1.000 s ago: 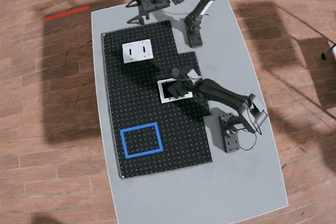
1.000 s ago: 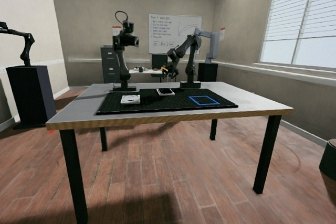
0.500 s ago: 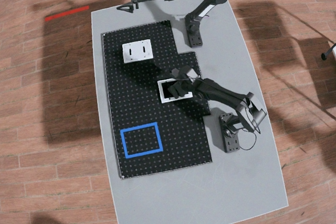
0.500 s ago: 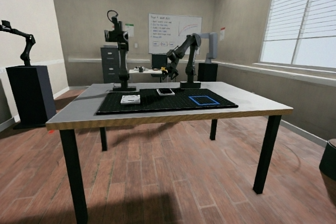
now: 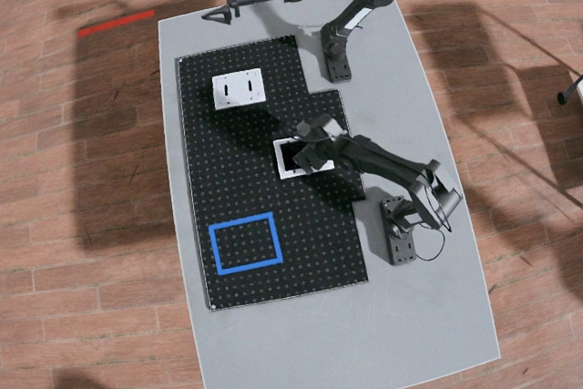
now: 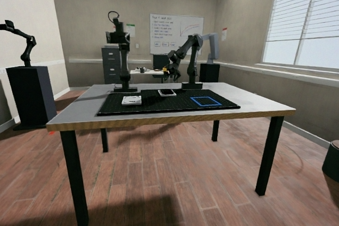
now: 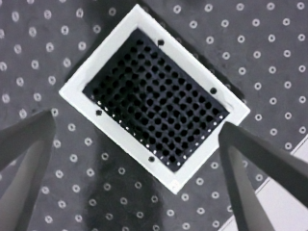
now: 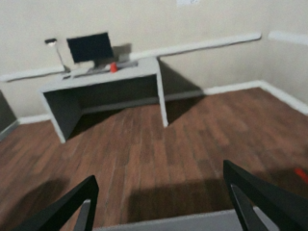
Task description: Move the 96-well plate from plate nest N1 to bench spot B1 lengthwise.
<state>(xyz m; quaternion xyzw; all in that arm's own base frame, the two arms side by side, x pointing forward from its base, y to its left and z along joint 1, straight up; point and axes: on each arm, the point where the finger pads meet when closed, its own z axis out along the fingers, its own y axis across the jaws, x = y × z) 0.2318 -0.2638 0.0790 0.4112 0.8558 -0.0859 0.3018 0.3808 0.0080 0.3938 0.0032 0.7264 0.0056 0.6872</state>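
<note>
My left hand is 2 cm to the left of the black 96-well plate and 9 cm above it.
</note>
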